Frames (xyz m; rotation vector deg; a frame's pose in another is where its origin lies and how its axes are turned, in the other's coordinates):
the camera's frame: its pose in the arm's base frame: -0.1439 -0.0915 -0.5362 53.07 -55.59 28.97
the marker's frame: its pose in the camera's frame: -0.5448 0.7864 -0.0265 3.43 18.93 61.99
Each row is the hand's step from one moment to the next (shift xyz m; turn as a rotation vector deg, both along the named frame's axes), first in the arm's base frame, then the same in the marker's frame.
Working: the arm's base frame: its pose in the marker's frame: -0.0762 -1.2094 0.2589 -15.49 62.83 -88.71

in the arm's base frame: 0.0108 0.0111 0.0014 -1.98 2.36 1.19
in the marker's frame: 0.0048 -0.0090 -0.0118 2.98 1.38 -0.37
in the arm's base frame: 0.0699 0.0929 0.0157 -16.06 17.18 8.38
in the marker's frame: 0.0496 -0.0591 -0.0884 22.00 11.58 -2.23
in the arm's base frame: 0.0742 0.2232 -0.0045 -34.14 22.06 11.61
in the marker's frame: 0.1193 -0.0400 -0.1988 33.06 26.19 2.80
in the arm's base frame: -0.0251 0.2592 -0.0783 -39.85 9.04 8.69
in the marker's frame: 0.1227 0.0857 -0.2270 24.34 31.27 13.23
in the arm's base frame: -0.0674 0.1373 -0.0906 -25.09 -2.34 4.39
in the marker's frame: 0.0480 0.1162 -0.1257 9.34 19.42 13.79
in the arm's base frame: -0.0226 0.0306 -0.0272 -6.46 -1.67 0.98
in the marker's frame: 0.0082 0.0359 -0.0288 1.60 4.97 4.27
